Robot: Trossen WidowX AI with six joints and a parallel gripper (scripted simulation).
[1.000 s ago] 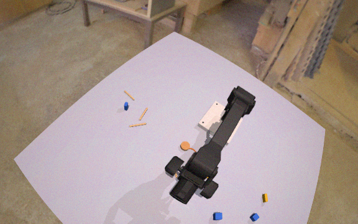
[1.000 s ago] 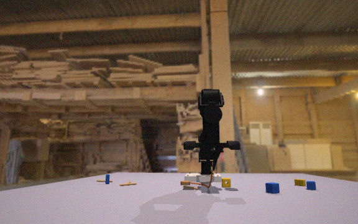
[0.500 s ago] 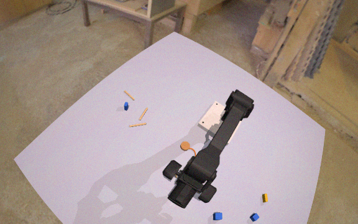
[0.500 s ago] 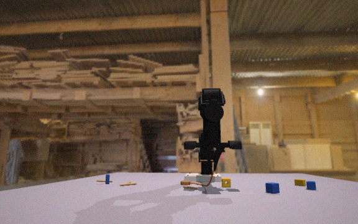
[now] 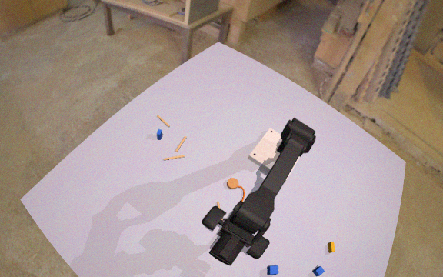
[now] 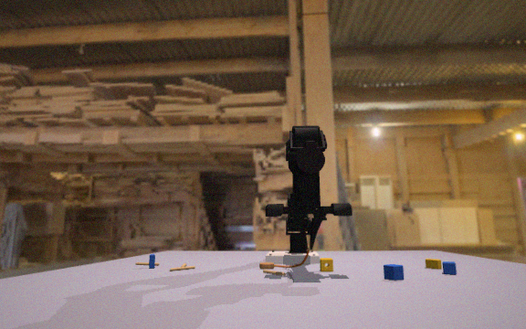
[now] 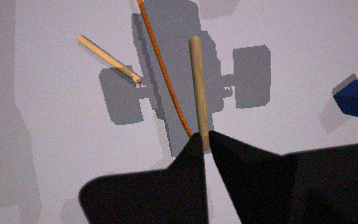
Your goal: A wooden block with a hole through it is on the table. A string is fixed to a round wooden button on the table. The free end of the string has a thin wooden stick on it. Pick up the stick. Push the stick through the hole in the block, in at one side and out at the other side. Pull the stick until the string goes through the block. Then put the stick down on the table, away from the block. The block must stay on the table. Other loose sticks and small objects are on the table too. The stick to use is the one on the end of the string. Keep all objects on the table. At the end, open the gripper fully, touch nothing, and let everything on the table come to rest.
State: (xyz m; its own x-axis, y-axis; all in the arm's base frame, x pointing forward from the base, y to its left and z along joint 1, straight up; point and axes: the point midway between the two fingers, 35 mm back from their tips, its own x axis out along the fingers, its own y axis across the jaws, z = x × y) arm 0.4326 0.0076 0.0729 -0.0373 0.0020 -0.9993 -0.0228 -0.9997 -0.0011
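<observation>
Right now my gripper tip is 6 cm past the loose stick, 7 cm to the left of it and 6 cm above it. From my gripper tip the other things lie so: blue piece 18 cm behind, 43 cm to the right, 4 cm below; then round wooden button 19 cm behind, 10 cm to the right, 6 cm below.
</observation>
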